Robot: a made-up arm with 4 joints. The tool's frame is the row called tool.
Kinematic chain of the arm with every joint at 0, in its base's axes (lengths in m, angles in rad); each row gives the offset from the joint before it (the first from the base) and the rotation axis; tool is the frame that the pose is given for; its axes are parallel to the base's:
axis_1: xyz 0 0 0.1 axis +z
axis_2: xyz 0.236 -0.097 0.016 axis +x
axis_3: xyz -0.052 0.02 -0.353 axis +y
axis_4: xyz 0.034 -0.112 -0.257 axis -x
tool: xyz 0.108 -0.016 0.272
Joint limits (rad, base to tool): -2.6..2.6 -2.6..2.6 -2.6..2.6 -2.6..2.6
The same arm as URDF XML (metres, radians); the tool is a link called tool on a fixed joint. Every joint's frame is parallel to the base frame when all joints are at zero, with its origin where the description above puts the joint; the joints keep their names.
<robot name="arm">
  <joint name="axis_1" type="revolute">
    <parent link="base"/>
    <child link="link1"/>
    <origin xyz="0 0 0.1"/>
    <axis xyz="0 0 1"/>
    <limit lower="-2.6" upper="2.6"/>
  </joint>
  <joint name="axis_2" type="revolute">
    <parent link="link1"/>
    <child link="link2"/>
    <origin xyz="0.236 -0.097 0.016"/>
    <axis xyz="1 0 0"/>
    <limit lower="-2.6" upper="2.6"/>
  </joint>
  <joint name="axis_3" type="revolute">
    <parent link="link2"/>
    <child link="link3"/>
    <origin xyz="-0.052 0.02 -0.353"/>
    <axis xyz="0 1 0"/>
    <limit lower="-2.6" upper="2.6"/>
  </joint>
  <joint name="axis_4" type="revolute">
    <parent link="link3"/>
    <child link="link4"/>
    <origin xyz="0.034 -0.112 -0.257"/>
    <axis xyz="-1 0 0"/>
    <limit lower="-2.6" upper="2.6"/>
  </joint>
  <joint name="tool_joint" type="fixed">
    <parent link="link4"/>
    <child link="tool"/>
    <origin xyz="0.108 -0.016 0.272"/>
  </joint>
  <link name="base"/>
  <link name="link1"/>
  <link name="link2"/>
  <link name="link3"/>
  <link name="link4"/>
  <link name="tool"/>
</robot>

